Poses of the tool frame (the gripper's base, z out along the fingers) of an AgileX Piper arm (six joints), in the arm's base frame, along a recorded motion.
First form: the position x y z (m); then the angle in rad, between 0 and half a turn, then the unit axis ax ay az.
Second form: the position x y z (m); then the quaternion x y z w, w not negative. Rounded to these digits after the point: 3 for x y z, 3 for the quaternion.
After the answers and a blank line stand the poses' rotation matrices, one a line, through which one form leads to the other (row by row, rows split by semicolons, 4 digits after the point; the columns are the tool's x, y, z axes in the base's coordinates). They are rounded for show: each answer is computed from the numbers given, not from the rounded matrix.
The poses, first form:
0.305 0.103 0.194 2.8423 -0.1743 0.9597 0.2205
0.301 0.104 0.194 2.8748 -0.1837 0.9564 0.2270
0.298 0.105 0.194 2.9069 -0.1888 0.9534 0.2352
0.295 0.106 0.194 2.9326 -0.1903 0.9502 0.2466
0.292 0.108 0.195 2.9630 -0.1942 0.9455 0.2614
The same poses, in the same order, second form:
0.305 0.103 0.194 -0.172 0.949 0.218 0.149
0.301 0.104 0.194 -0.182 0.948 0.225 0.133
0.298 0.105 0.194 -0.188 0.947 0.234 0.117
0.295 0.106 0.194 -0.189 0.945 0.245 0.104
0.292 0.108 0.195 -0.193 0.942 0.260 0.089

-0.8961 -0.3921 0.2078; -0.2621 0.8455 0.4652; -0.3581 0.3624 -0.8605
-0.8983 -0.4050 0.1702; -0.2853 0.8325 0.4750; -0.3341 0.3781 -0.8634
-0.9023 -0.4098 0.1341; -0.3004 0.8206 0.4863; -0.3093 0.3985 -0.8635
-0.9066 -0.4089 0.1043; -0.3066 0.8080 0.5031; -0.2900 0.4241 -0.8579
-0.9093 -0.4107 0.0672; -0.3179 0.7896 0.5249; -0.2687 0.4559 -0.8485

